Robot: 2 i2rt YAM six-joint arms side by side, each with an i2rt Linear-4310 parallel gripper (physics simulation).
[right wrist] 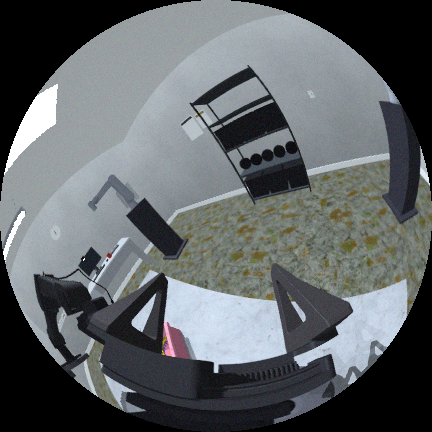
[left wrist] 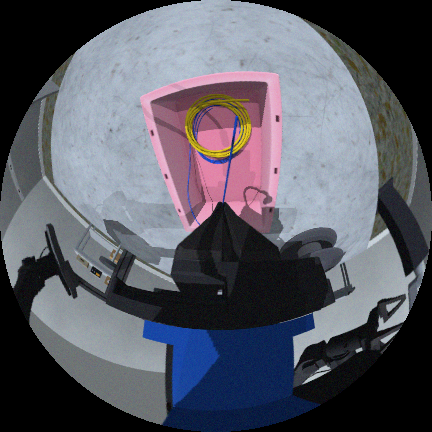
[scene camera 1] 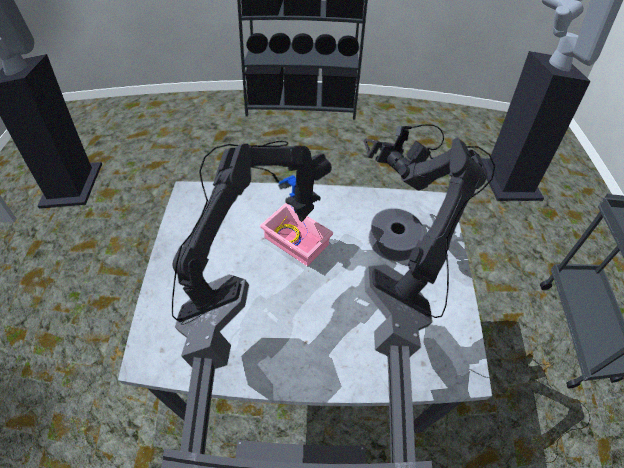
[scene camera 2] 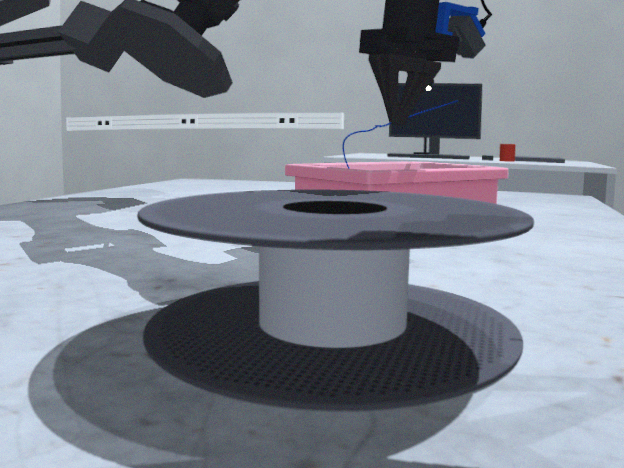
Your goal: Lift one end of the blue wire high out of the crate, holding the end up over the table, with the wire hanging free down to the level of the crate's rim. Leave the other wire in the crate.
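Seen in the pictures: left gripper, fingertip midpoint: [left wrist: 221, 206] [scene camera 1: 301, 220] [scene camera 2: 396, 125]; right gripper, fingertip midpoint: [right wrist: 216, 275] [scene camera 1: 374, 141]; left arm's base at its link origin: [left wrist: 55, 262] [scene camera 1: 208, 303]; right arm's base at its link origin: [scene camera 1: 401, 294].
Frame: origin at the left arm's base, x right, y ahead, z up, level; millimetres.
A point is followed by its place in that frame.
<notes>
My left gripper [scene camera 1: 301, 219] {x 235, y 412, z -136 mm} [scene camera 2: 398, 123] {x 235, y 412, z -136 mm} [left wrist: 221, 206] {x 235, y 412, z -136 mm} is shut on the blue wire [scene camera 2: 358, 131] {x 258, y 375, z -144 mm} [left wrist: 229, 165] {x 203, y 453, z -114 mm} and holds it above the pink crate [scene camera 1: 287, 249] {x 189, y 358, z -228 mm} [scene camera 2: 453, 190] {x 242, y 477, z -205 mm} [left wrist: 275, 150] {x 239, y 480, z -181 mm} [right wrist: 176, 342] {x 231, y 485, z -216 mm}. A short straight end sticks out past the fingertips, up to the right in scene camera 2. On the other side the wire bends over and drops behind the crate's rim; its remaining coils lie in the crate. The yellow wire [scene camera 1: 287, 226] [left wrist: 245, 129] {x 213, y 466, z -242 mm} lies coiled in the crate, partly over the blue coils. My right gripper [scene camera 1: 372, 148] {x 488, y 646, z 39 mm} [right wrist: 216, 275] {x 488, y 646, z 39 mm} is open and empty, raised near the table's far edge.
A grey spool [scene camera 1: 385, 241] {x 531, y 370, z -186 mm} [scene camera 2: 332, 297] {x 623, y 441, z -223 mm} stands on the table [scene camera 1: 201, 211] {x -165, y 552, z -252 mm} to the right of the crate in scene camera 1. A shelf rack [scene camera 1: 302, 61] stands behind the table, and a cart [scene camera 1: 589, 322] stands at the right.
</notes>
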